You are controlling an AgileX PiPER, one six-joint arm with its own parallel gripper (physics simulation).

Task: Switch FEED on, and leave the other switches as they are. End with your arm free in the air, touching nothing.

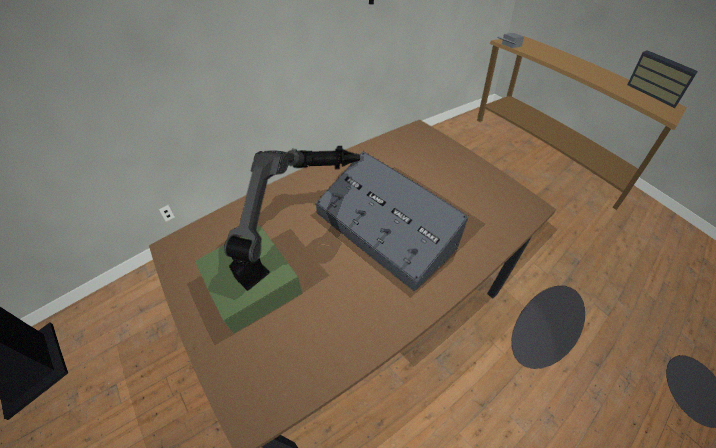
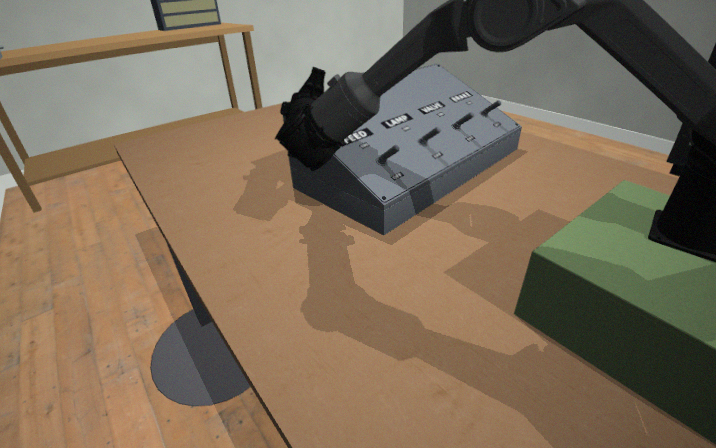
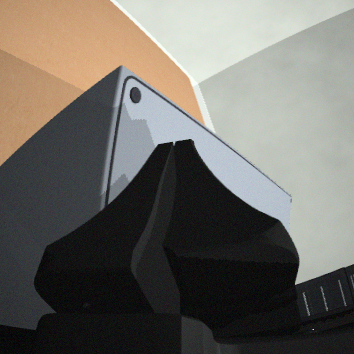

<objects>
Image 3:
my gripper: 178, 162
grey sloped switch box: 74, 165
</objects>
